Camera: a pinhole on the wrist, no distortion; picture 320 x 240 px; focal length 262.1 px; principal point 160.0 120.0 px. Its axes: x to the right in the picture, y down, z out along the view. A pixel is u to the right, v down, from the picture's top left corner.
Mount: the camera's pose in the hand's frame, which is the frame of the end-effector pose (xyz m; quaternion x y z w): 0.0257 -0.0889 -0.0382 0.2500 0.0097 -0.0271 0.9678
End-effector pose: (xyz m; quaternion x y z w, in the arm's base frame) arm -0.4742 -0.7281 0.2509 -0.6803 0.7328 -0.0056 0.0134
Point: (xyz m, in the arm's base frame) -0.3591 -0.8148 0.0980
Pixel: 230.3 222.9
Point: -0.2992 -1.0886 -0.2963
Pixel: 305.8 221.0
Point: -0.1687 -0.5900 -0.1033
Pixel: 51.1 127.4
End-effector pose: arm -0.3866 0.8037 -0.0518 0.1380 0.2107 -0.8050 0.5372
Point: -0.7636 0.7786 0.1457
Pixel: 205.2 8.4
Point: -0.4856 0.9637 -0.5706
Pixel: behind the camera
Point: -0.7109 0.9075 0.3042
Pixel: 71.4 31.9
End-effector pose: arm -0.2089 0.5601 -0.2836 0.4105 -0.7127 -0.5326 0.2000
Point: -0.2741 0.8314 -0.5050
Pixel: 12.1 195.1
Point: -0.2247 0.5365 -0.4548
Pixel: 224.2 99.1
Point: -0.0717 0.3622 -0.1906
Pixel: behind the camera
